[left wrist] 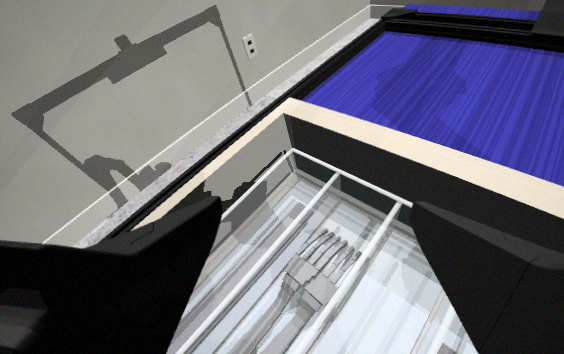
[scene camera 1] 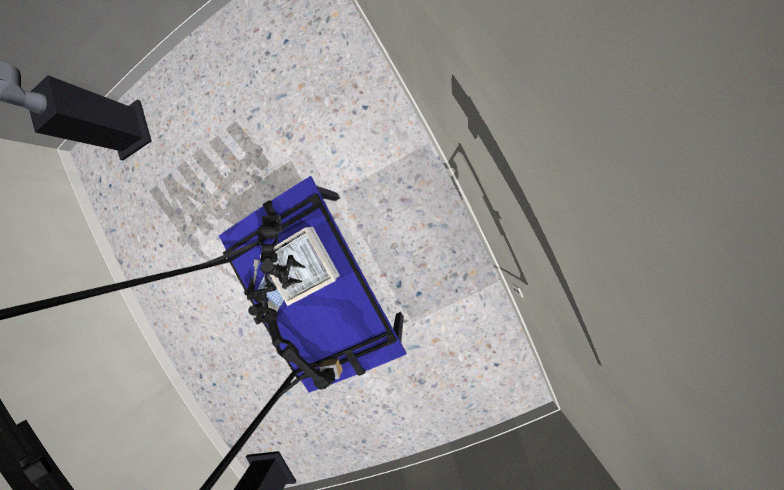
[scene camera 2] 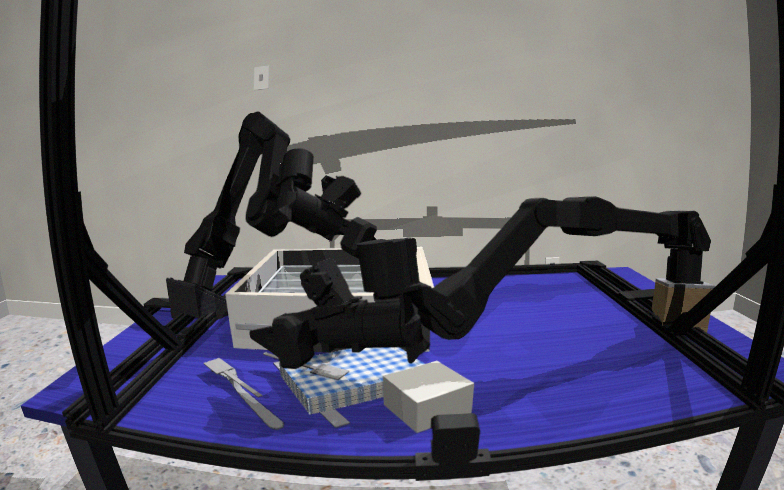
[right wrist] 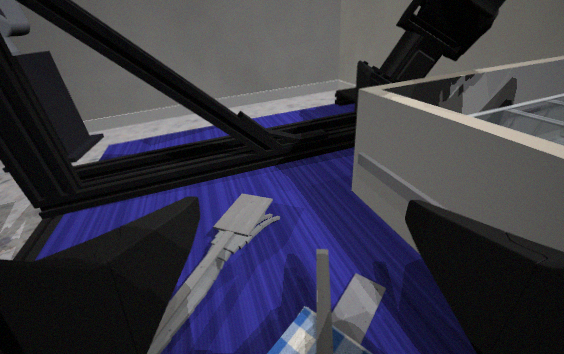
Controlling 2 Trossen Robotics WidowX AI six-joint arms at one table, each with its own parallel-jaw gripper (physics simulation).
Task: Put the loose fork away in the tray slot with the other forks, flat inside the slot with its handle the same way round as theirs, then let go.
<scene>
my left gripper: open, holds nothing
my right gripper: open, holds nothing
a white block (scene camera 2: pixel 415 395): on the table
</scene>
